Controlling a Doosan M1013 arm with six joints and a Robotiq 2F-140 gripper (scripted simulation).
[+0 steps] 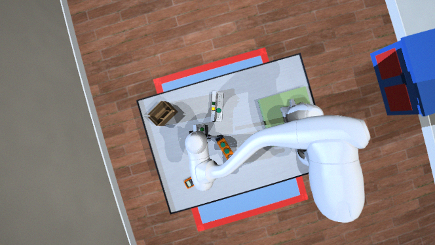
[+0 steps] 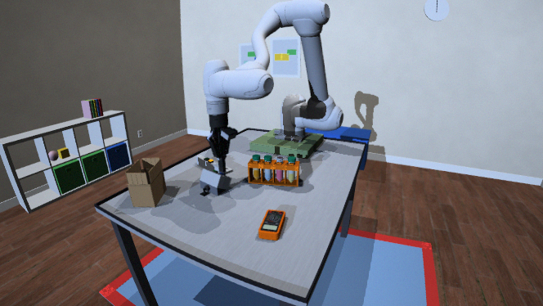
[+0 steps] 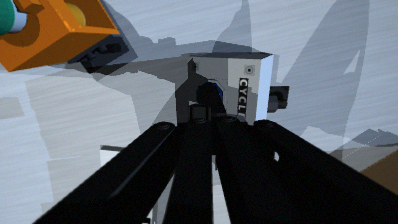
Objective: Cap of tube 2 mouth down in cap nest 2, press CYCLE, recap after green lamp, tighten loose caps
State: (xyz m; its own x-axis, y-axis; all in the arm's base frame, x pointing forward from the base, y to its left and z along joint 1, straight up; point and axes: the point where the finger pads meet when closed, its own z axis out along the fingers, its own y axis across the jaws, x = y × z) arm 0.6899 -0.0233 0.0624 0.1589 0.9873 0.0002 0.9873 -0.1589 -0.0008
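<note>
Now: the blue key 4 cm below my hand. From my hand the other things lie so: key housing: 2 cm ahead, 2 cm to the right, 6 cm below; then green key: 4 cm to the right, 4 cm below.
</note>
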